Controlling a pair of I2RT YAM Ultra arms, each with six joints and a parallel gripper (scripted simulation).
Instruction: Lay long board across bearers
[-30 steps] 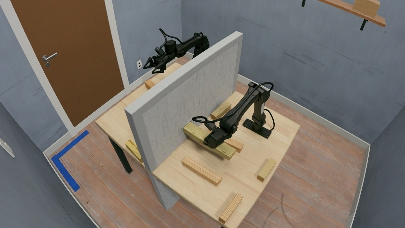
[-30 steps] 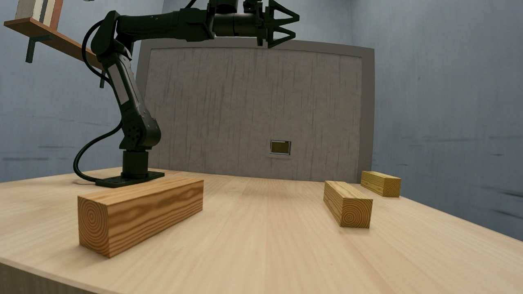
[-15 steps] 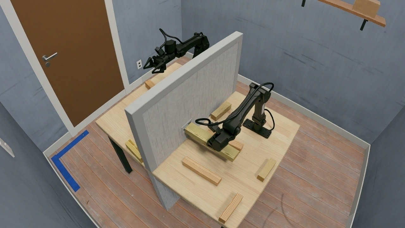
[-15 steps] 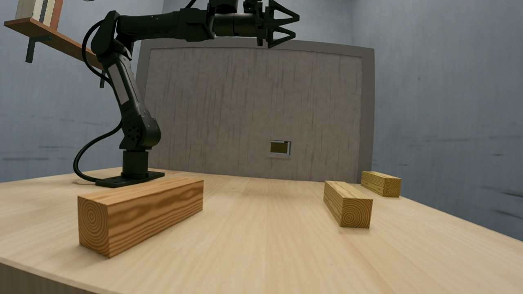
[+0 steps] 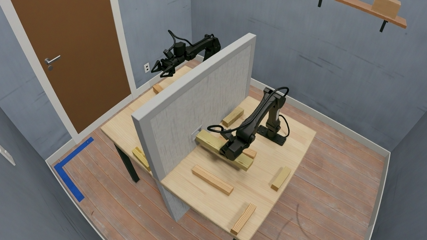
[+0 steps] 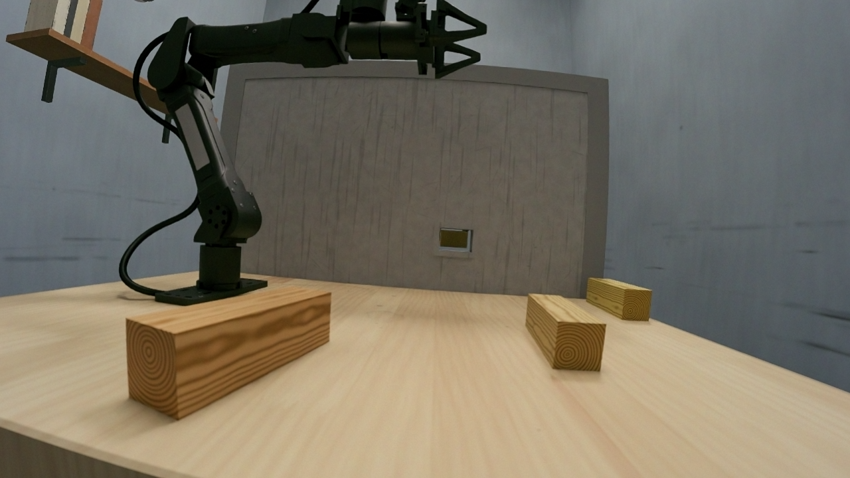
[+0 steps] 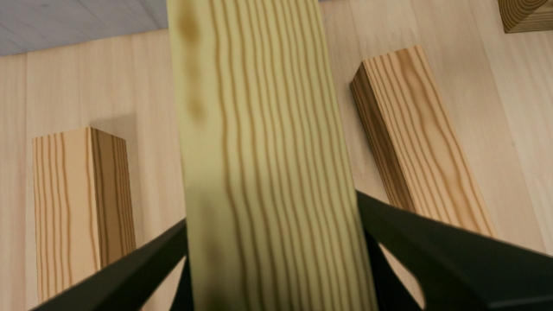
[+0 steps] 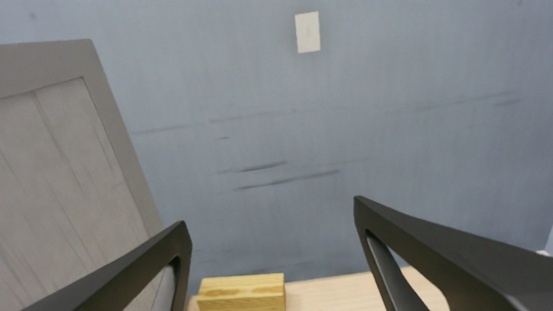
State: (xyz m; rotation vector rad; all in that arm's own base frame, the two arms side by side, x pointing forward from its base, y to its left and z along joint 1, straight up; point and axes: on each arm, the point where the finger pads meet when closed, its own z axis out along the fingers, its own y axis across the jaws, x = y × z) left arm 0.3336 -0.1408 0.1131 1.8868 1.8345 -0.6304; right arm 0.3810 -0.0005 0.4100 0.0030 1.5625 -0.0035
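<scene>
Right now my left hand is 140 mm short of the wooden bearer, 90 mm above it and 50 mm to the right of it. The rest, counted from my left hand: thick block 700 mm to the right, 130 mm behind, 90 mm below; long pale board right at my left hand.
</scene>
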